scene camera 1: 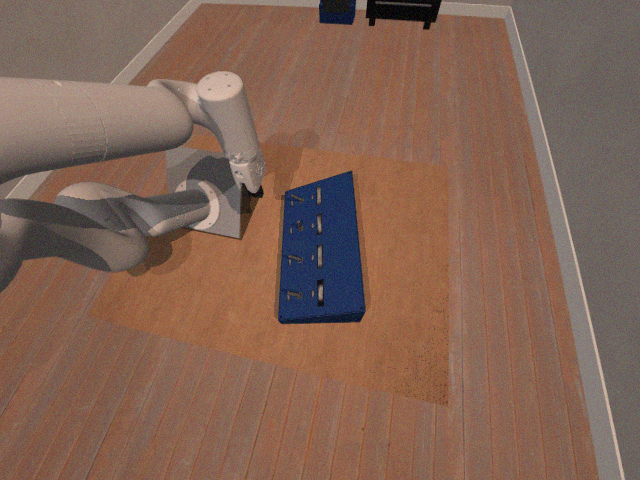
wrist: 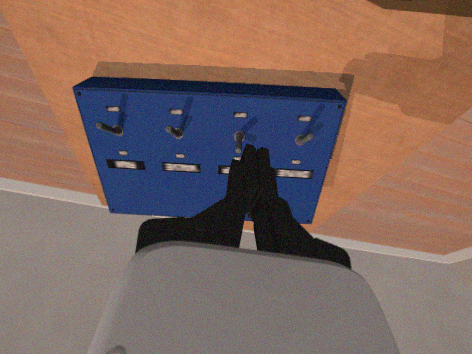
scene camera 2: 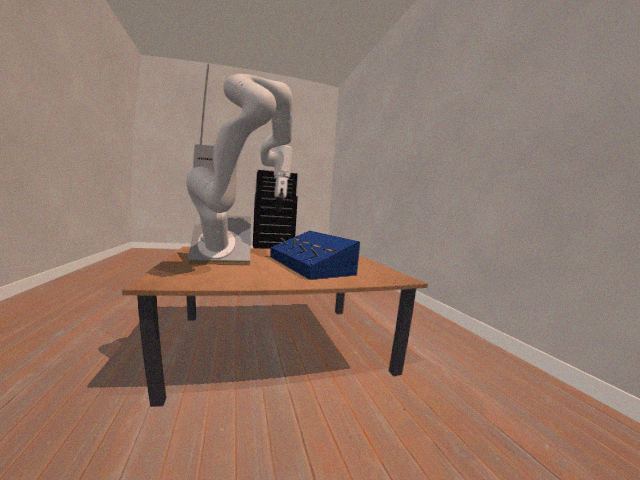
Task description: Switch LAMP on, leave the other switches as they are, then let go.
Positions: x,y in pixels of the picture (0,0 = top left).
Scene:
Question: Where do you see a blue sloped switch panel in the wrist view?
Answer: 144,170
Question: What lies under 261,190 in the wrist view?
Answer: The gripper.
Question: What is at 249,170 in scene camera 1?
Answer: The gripper.

